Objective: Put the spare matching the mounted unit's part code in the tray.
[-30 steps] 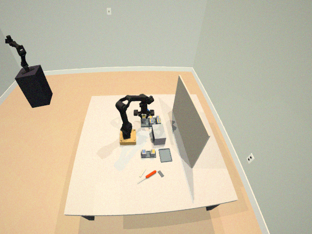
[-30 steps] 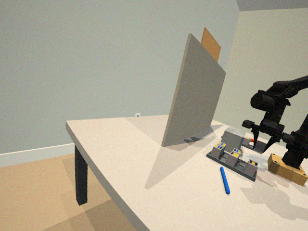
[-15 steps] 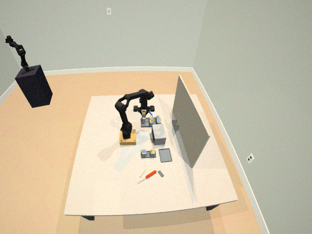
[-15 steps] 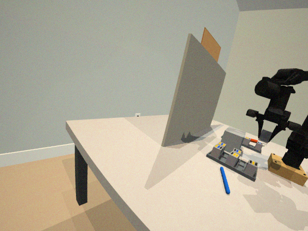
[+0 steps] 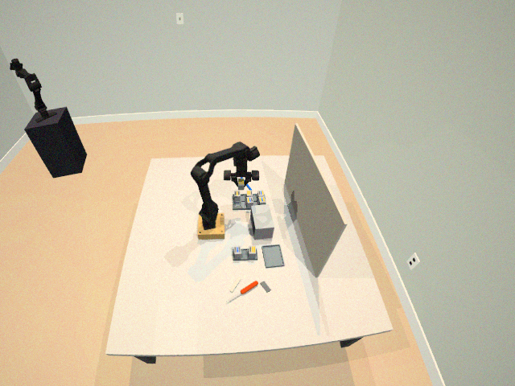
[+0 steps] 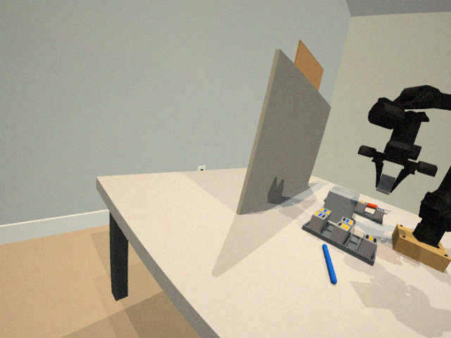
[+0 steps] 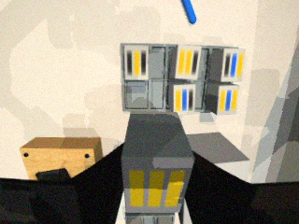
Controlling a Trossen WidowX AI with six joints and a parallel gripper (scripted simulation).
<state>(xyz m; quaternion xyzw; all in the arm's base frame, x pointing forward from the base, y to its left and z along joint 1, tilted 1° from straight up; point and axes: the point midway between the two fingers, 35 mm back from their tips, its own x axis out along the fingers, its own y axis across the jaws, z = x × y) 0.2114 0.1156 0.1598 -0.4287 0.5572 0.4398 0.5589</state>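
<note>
My gripper tip is 370 mm to the left of the flat grey tray, 170 mm above it and 70 mm short of it. The rest, counted from my gripper tip: tall grey panel (300 mm ahead, 200 mm to the right, 50 mm above); then blue pen (180 mm to the left, 170 mm below, 90 mm ahead); then mounted unit (160 mm to the right, 120 mm below, 70 mm ahead).
</note>
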